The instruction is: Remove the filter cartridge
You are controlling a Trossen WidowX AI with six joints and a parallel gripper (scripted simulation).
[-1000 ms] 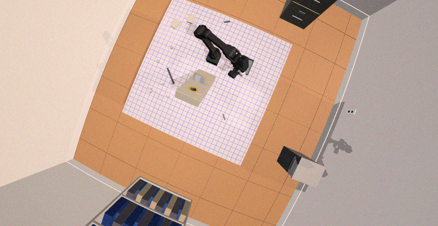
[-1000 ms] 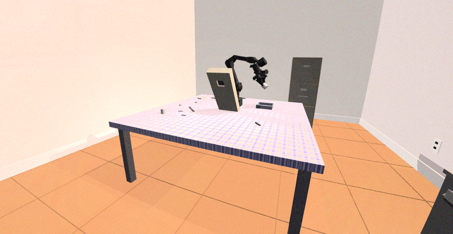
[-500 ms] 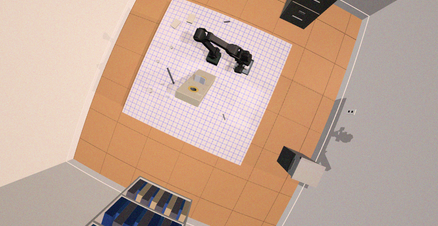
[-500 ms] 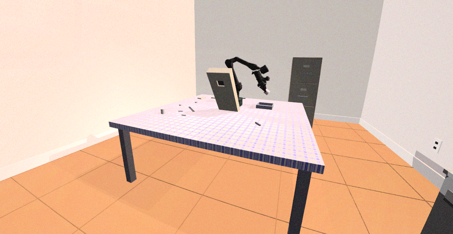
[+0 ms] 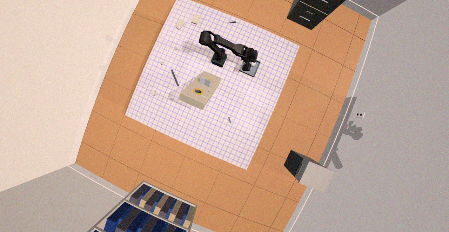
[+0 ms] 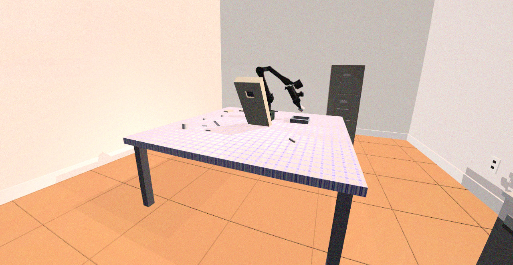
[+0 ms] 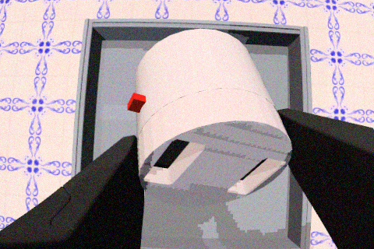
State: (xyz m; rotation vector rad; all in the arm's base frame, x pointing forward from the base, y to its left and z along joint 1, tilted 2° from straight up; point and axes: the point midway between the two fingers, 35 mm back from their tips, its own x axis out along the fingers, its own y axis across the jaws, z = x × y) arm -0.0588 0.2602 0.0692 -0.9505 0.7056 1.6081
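Right now the tray is 11 cm below my gripper tip. The rest, counted from my gripper tip: round filter cartridge right at my gripper tip.
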